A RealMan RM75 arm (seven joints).
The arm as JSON. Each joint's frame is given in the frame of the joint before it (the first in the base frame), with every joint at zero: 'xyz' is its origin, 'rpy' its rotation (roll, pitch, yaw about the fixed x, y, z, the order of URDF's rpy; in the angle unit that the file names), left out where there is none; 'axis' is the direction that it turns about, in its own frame. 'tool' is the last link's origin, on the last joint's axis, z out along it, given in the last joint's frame.
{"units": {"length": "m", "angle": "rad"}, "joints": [
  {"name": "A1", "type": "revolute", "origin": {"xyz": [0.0, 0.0, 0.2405]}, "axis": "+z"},
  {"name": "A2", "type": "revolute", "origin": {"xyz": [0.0, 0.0, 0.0]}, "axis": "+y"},
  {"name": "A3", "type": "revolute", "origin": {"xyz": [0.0, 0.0, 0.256]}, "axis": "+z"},
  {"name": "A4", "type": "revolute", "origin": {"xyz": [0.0, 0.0, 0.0]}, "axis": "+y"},
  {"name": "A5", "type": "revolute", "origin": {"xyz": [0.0, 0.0, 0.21]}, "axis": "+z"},
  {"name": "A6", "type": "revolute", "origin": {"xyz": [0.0, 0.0, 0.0]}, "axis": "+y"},
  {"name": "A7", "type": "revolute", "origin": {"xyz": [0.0, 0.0, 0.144]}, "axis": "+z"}
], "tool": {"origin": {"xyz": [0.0, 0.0, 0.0]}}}
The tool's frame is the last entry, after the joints.
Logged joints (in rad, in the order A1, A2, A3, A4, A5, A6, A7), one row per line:
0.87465 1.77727 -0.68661 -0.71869 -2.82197 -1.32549 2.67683
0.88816 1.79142 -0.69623 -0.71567 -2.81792 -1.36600 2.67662
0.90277 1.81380 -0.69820 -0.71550 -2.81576 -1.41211 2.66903
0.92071 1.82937 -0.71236 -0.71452 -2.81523 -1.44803 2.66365
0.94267 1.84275 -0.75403 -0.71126 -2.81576 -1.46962 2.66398
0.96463 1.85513 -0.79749 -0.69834 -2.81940 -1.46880 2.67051
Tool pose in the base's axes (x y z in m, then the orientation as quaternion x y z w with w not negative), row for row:
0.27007 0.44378 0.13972 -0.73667 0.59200 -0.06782 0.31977
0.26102 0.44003 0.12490 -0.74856 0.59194 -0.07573 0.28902
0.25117 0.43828 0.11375 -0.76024 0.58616 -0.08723 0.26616
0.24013 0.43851 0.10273 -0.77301 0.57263 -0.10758 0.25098
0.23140 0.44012 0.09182 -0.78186 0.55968 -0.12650 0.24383
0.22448 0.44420 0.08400 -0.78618 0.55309 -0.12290 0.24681
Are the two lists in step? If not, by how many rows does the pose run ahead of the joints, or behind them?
The pose runs 1 row ahead of the joints: the pose in row i belongs to the joints in row i + 1.
